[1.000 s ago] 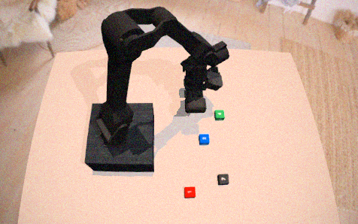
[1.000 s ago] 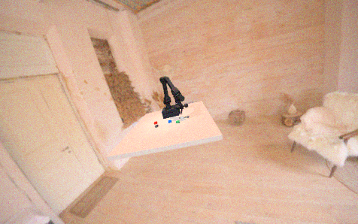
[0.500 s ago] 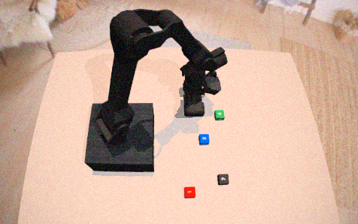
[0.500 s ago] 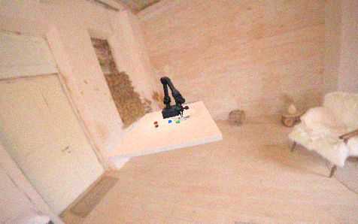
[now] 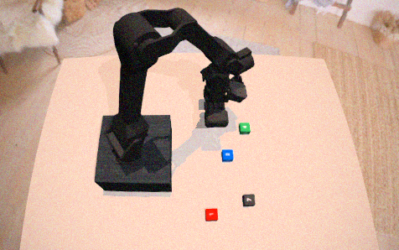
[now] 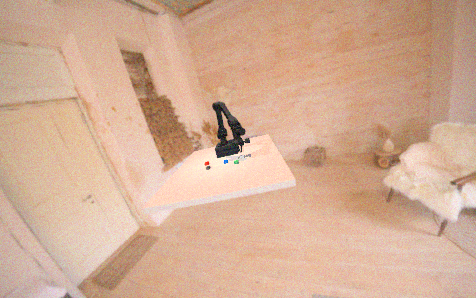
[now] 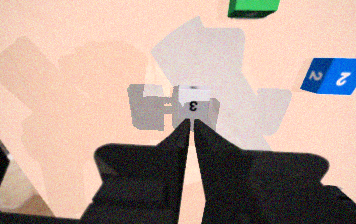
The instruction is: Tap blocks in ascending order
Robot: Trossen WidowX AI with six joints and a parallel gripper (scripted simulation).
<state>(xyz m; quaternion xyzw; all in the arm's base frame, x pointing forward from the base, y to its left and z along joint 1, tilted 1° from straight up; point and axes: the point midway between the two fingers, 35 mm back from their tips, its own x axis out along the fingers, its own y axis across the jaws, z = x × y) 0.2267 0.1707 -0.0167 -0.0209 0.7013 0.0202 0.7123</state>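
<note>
My gripper tip is now 30 mm above the white block and 10 mm short of it. From my gripper tip the other things lie so: blue block (130 mm to the right, 50 mm ahead, 30 mm below); then green block (110 mm ahead, 40 mm to the right, 30 mm below); then dark grey block (270 mm to the right, 110 mm ahead, 30 mm below).
</note>
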